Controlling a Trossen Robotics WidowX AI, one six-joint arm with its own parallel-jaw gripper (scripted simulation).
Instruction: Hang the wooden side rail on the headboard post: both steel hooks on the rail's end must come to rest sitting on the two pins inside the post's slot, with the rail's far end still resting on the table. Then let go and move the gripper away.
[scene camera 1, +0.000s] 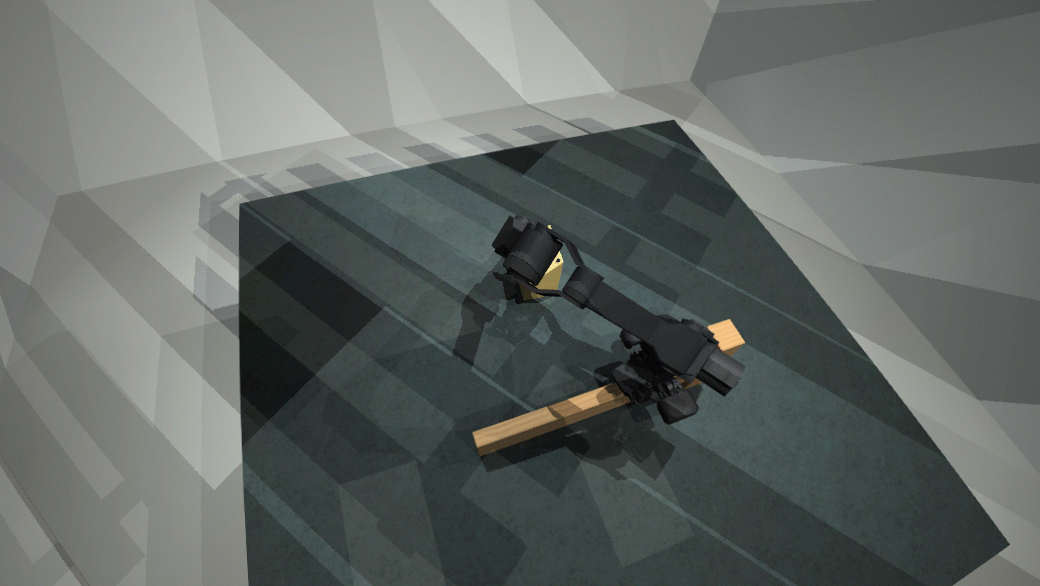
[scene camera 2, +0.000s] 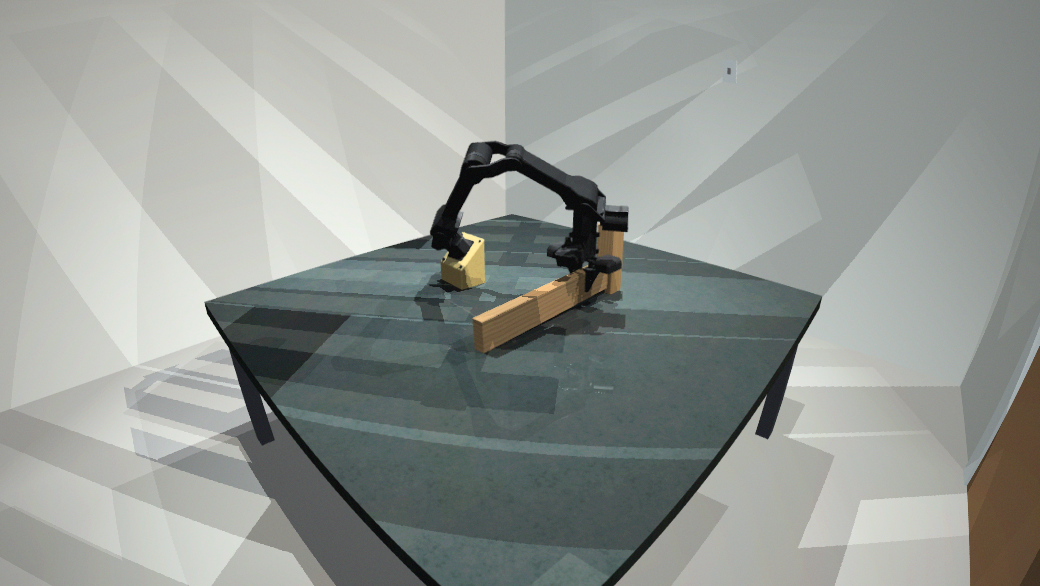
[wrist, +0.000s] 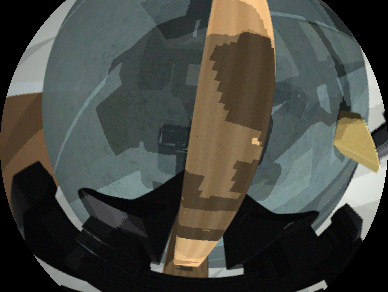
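Note:
My gripper (scene camera 1: 643, 386), a wooden side rail (scene camera 1: 527, 426). Wooden side rail (scene camera 2: 491, 329), my gripper (scene camera 2: 581, 290). My gripper (wrist: 203, 177), wooden side rail (wrist: 232, 111).

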